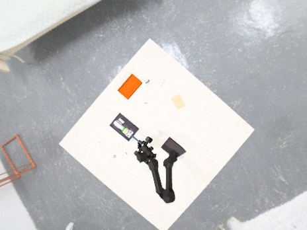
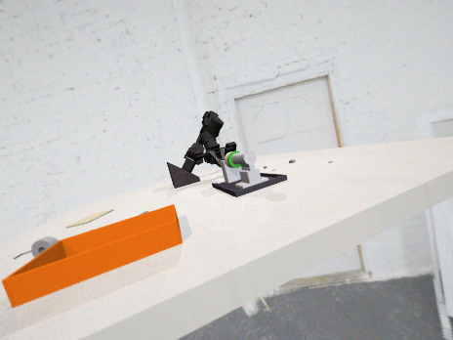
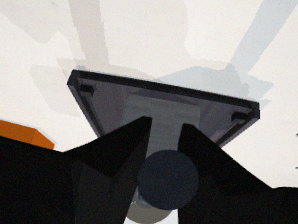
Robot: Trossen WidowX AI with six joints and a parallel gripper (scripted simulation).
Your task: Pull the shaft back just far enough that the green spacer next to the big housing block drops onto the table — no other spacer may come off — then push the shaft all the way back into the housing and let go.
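The dark grey shaft is 6 cm ahead of my gripper tip and 2 cm above it. From my gripper tip the other things lie so: orange tray 37 cm ahead, 31 cm to the right, 5 cm below; then green spacer 16 cm ahead, 2 cm above; then tan card 5 cm behind, 49 cm to the right, 5 cm below.
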